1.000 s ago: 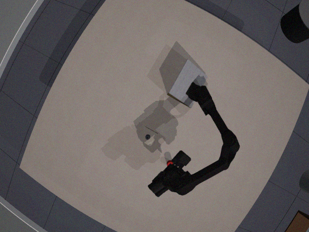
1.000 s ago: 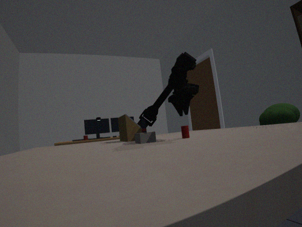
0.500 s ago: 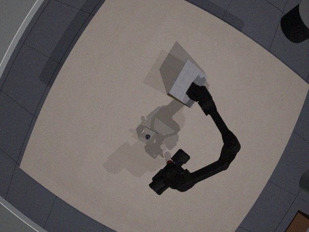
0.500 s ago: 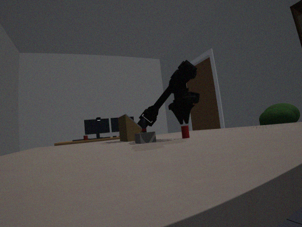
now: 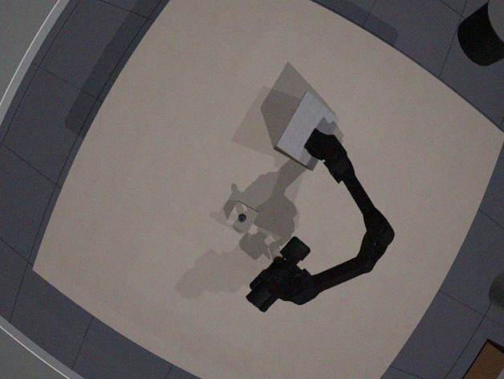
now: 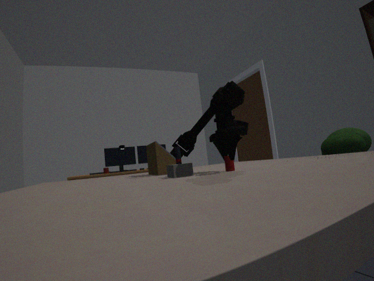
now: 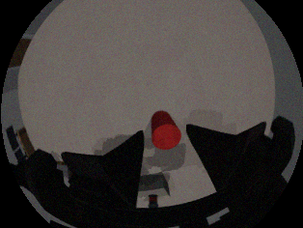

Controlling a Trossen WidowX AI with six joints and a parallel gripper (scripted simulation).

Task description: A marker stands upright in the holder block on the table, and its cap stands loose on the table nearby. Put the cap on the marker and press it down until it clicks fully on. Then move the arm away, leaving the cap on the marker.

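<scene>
The red cap is 10 mm below my gripper tip. Round my gripper tip: grey holder block (60 mm behind, 160 mm to the right, 10 mm below).
</scene>
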